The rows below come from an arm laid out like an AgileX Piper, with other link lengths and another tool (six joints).
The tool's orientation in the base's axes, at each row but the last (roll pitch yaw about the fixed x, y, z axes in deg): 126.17 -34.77 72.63; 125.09 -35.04 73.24; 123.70 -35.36 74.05; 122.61 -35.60 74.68; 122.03 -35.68 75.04; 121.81 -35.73 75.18; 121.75 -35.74 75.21; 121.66 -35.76 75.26; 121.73 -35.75 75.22; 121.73 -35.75 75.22; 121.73 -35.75 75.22; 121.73 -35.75 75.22; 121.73 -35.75 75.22
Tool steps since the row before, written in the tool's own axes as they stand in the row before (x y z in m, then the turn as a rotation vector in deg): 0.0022 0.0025 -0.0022 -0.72 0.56 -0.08; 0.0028 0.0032 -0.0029 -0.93 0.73 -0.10; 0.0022 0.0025 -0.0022 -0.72 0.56 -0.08; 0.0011 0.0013 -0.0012 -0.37 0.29 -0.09; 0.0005 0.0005 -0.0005 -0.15 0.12 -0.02; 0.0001 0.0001 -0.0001 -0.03 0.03 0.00; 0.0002 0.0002 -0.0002 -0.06 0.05 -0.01; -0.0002 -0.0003 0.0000 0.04 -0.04 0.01; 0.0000 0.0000 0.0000 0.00 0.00 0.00; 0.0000 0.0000 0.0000 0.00 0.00 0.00; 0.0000 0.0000 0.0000 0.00 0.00 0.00; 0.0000 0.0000 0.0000 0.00 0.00 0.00; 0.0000 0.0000 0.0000 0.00 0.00 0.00
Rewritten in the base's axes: -0.0003 0.0000 0.0040 -0.01 -0.92 0.00; -0.0006 0.0000 0.0051 0.00 -1.19 0.00; -0.0005 0.0000 0.0040 -0.01 -0.92 0.00; -0.0003 0.0000 0.0021 -0.05 -0.48 0.02; -0.0002 0.0000 0.0009 0.00 -0.19 0.00; 0.0000 0.0000 0.0002 0.01 -0.04 0.00; -0.0001 0.0000 0.0003 0.00 -0.08 0.00; -0.0002 0.0000 -0.0003 0.00 0.06 -0.01; 0.0000 0.0000 0.0000 0.00 0.00 0.00; 0.0000 0.0000 0.0000 0.00 0.00 0.00; 0.0000 0.0000 0.0000 0.00 0.00 0.00; 0.0000 0.0000 0.0000 0.00 0.00 0.00; 0.0000 0.0000 0.0000 0.00 0.00 0.00
